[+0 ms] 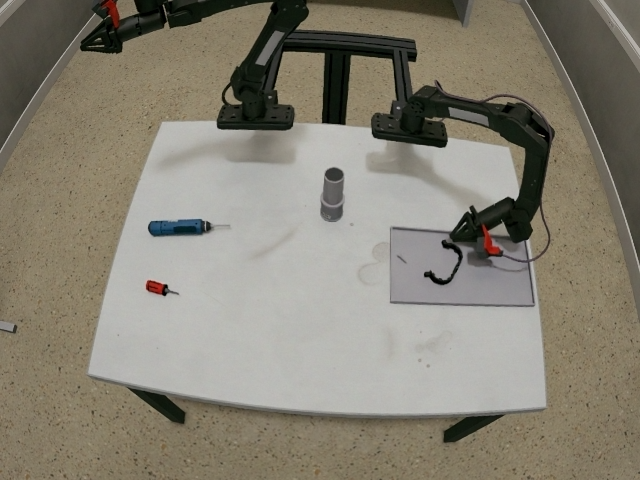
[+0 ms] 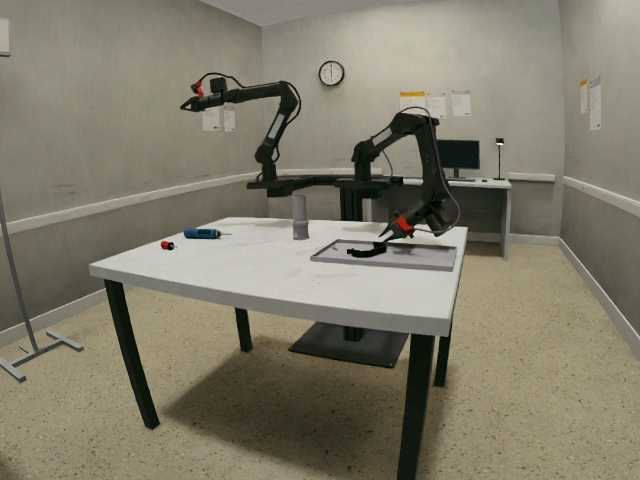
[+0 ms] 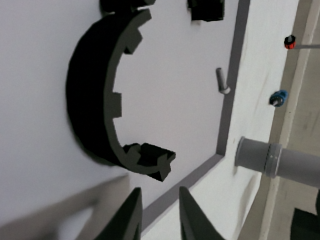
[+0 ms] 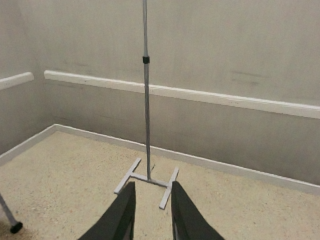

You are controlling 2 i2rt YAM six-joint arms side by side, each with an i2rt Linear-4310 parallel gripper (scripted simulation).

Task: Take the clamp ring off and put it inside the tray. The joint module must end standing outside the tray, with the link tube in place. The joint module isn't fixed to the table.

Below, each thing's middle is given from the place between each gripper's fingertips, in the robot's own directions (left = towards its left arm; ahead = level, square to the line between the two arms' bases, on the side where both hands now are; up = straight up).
Labels:
My left hand (image 1: 451, 238) is 70 mm short of the black clamp ring (image 3: 92, 105), 20 mm above it and 10 mm to the left of it. Also, from my left hand: grey joint module (image 3: 255, 155) (330 mm to the right, 60 mm behind, 10 mm below); grey tray (image 1: 503, 282) (80 mm ahead, 40 mm to the left, 30 mm below); grey link tube (image 1: 332, 197) (330 mm to the right, 70 mm above, 60 mm behind).
I see the grey link tube 600 mm to the left of my right hand, 460 mm below it and 20 mm ahead of it. The rest, counted from my right hand: grey joint module: 600 mm to the left, 540 mm below, 20 mm ahead; grey tray: 960 mm to the left, 570 mm below, 160 mm ahead; black clamp ring: 910 mm to the left, 560 mm below, 160 mm ahead.

